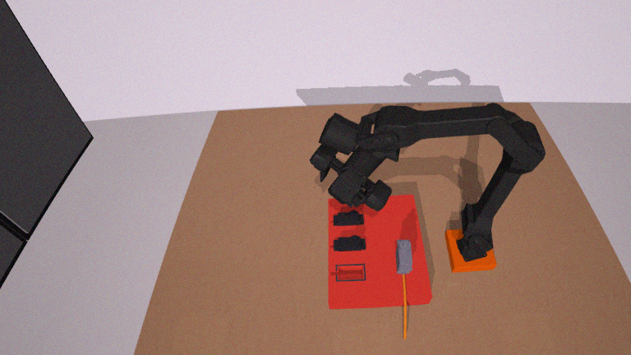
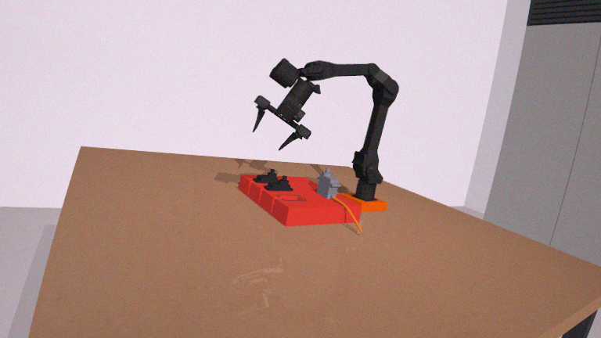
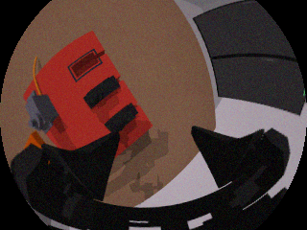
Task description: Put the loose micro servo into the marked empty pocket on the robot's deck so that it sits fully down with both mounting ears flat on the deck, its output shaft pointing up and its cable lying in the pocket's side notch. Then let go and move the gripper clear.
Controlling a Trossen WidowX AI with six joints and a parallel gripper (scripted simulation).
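Now: gripper tip 150 mm above the red deck, 120 mm past it and 100 mm to the right of it.
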